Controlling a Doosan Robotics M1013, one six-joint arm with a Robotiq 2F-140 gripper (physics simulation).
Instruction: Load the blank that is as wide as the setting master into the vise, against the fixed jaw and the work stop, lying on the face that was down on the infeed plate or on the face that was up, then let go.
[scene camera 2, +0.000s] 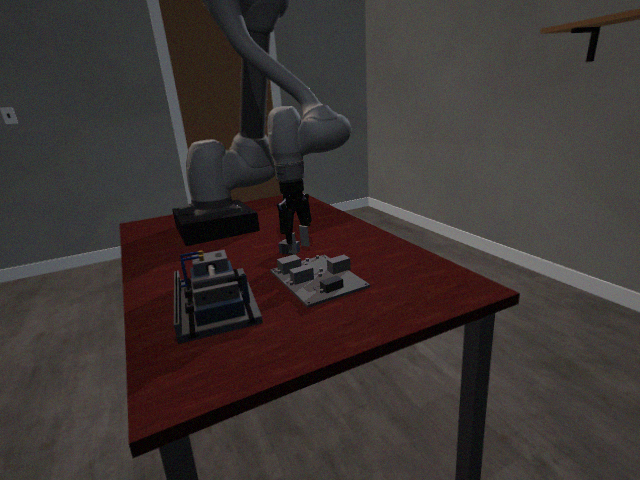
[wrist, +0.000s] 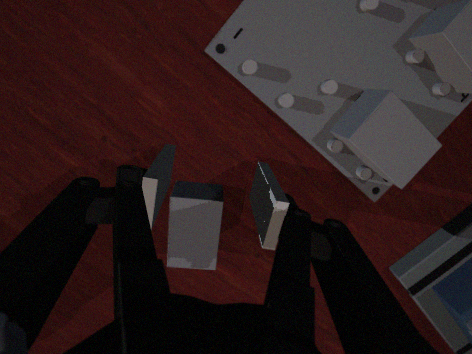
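Where they show: gripper, between the fingertips: (scene camera 2: 299, 249) (wrist: 213, 172); arm's base, origin of its link: (scene camera 2: 213, 210).
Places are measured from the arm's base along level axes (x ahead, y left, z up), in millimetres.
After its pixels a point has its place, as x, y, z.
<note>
My gripper (scene camera 2: 299, 238) @(480, 120, -57) (wrist: 213, 172) @(480, 120, -57) is partly open and empty, pointing down behind the infeed plate. A loose grey block (scene camera 2: 283, 248) @(434, 86, -58) (wrist: 194, 233) @(436, 109, -41) is on the table off the plate. In the wrist view it shows between the two finger pads, nearer the left one, with gaps on both sides. The infeed plate (scene camera 2: 314, 298) @(770, -4, -69) (wrist: 300, 45) @(592, 120, -69) bears several blocks, among them a grey block (scene camera 2: 289, 264) @(597, 21, -41) (wrist: 392, 137) @(576, 37, -33) at its near-gripper corner and a darker block (scene camera 2: 331, 284) @(769, 51, -48) at the front. I cannot tell which block is the setting master. The vise (scene camera 2: 216, 292) @(720, -234, 9) (wrist: 425, 295) @(490, -126, -57) stands left of the plate.
Short pegs (wrist: 249, 67) @(557, 142, -61) stand up from the infeed plate. Blue tubing (scene camera 2: 184, 268) @(523, -254, 6) rises at the back of the vise. The robot's black base (scene camera 2: 217, 225) @(138, -34, -21) is at the table's back left. The red table (scene camera 2: 289, 351) @(912, -157, -77) reaches beyond plate and vise at the front.
</note>
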